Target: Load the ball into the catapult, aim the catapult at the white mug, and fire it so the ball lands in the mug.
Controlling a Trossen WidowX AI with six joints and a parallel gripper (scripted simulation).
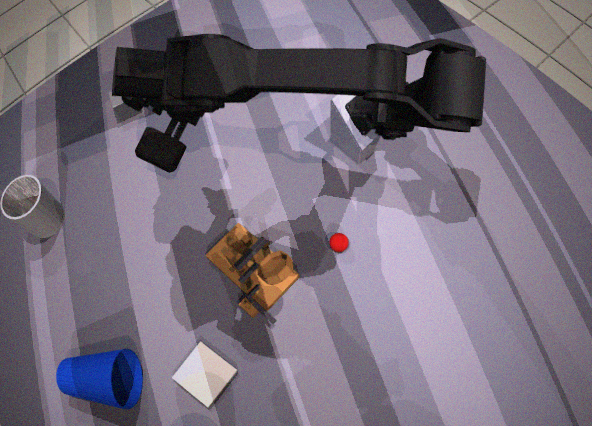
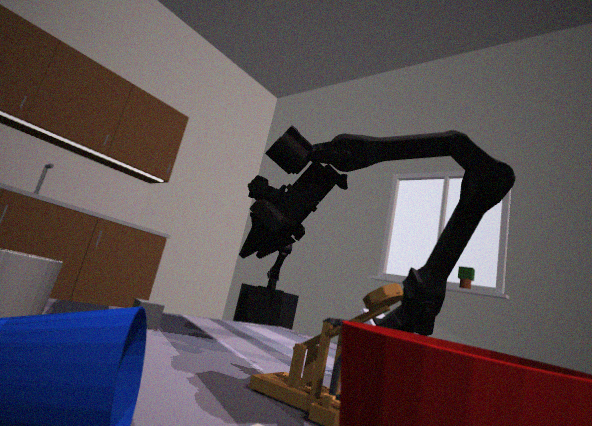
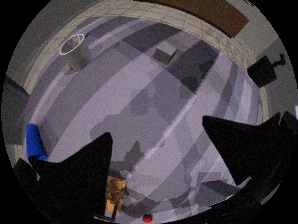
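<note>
The wooden catapult is 24 cm to the left of my gripper tip, 10 cm below it and 6 cm ahead of it. From my gripper tip the other things lie so: white mug (28 cm ahead, 16 cm to the right, 15 cm below); then red ball (28 cm to the left, 16 cm below, 8 cm behind); then grey block (25 cm to the right, 15 cm below).
</note>
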